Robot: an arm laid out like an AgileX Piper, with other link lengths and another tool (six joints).
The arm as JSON. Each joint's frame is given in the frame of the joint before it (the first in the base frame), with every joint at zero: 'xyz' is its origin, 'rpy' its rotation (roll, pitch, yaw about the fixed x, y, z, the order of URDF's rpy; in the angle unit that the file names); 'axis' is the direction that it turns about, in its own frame. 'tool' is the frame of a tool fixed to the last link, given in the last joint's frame.
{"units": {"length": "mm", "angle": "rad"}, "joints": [
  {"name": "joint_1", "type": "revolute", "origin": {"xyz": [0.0, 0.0, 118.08], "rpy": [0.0, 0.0, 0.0]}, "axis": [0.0, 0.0, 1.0]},
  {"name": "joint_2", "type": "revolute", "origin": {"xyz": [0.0, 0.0, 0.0], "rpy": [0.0, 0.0, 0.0]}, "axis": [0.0, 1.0, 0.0]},
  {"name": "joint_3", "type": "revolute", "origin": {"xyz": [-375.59, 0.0, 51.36], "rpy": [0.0, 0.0, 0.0]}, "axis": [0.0, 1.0, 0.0]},
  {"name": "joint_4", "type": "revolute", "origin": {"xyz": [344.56, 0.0, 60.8], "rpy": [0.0, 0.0, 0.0]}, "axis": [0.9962, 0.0, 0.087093]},
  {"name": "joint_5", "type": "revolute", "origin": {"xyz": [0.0, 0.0, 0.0], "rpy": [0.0, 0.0, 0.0]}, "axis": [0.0, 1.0, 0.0]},
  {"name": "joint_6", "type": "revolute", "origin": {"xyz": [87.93, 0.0, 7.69], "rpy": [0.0, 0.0, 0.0]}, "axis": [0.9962, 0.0, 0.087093]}
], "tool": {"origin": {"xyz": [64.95, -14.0, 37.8], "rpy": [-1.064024, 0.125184, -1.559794]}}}
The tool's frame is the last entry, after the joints.
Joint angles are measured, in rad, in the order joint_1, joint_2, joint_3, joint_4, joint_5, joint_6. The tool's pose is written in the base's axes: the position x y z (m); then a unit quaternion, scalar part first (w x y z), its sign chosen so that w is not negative. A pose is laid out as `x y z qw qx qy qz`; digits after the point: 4 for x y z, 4 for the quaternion.
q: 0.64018, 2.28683, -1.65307, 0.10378, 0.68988, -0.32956
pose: 0.5451 0.4118 0.0766 0.3466 -0.8550 0.3617 -0.1344
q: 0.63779, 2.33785, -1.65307, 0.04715, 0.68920, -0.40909
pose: 0.5446 0.4077 0.0419 0.3173 -0.8863 0.3098 -0.1339
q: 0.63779, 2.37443, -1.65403, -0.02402, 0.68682, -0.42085
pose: 0.5453 0.4024 0.0175 0.2915 -0.9038 0.2801 -0.1405
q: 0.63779, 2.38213, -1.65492, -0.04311, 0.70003, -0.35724
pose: 0.5456 0.3980 0.0118 0.2806 -0.8991 0.3043 -0.1428
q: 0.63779, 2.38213, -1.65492, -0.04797, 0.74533, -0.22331
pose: 0.5432 0.3896 0.0089 0.2607 -0.8814 0.3679 -0.1407
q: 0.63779, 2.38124, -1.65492, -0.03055, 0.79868, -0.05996
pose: 0.5382 0.3805 0.0061 0.2373 -0.8498 0.4508 -0.1351
